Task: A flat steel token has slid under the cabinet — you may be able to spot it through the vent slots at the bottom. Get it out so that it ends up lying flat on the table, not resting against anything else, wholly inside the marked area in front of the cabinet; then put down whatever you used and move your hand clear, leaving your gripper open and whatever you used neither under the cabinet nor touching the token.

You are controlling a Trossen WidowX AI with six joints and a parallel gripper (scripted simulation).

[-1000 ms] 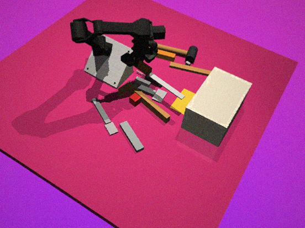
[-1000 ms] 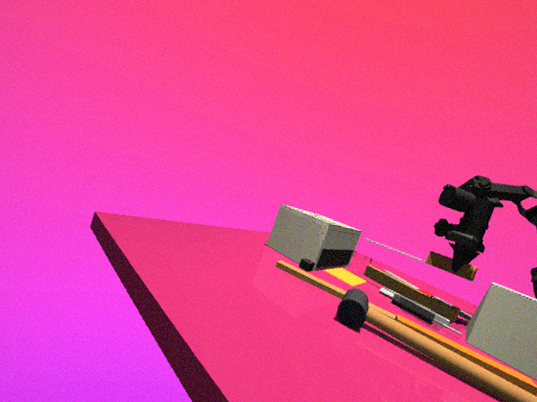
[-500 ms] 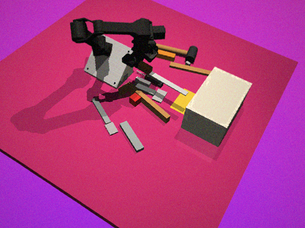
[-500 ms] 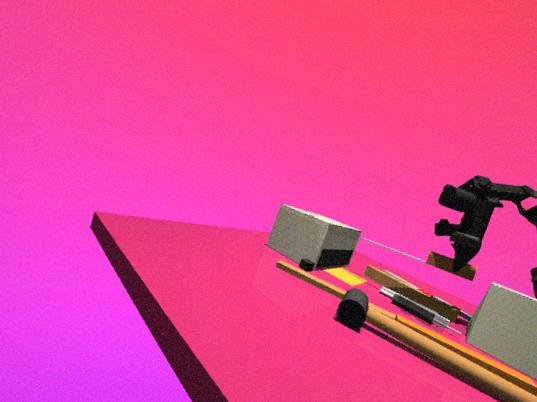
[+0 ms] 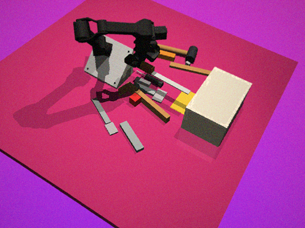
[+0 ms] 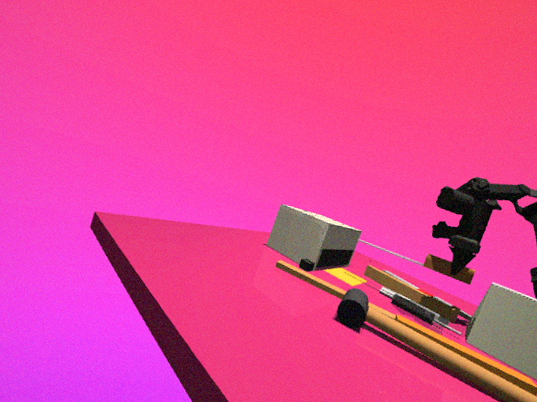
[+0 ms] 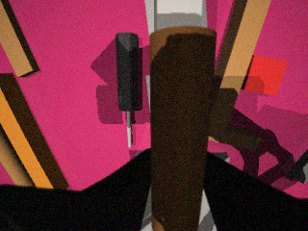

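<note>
My gripper tip is now 120 mm above the dark screwdriver, 60 mm to the right of it and 20 mm short of it. From my gripper tip the other things lie so: red cube 110 mm to the right, 110 mm below, 40 mm ahead; orange bar 240 mm to the left, 120 mm below, 20 mm behind; grey token 430 mm ahead, 130 mm below, 60 mm to the left.
</note>
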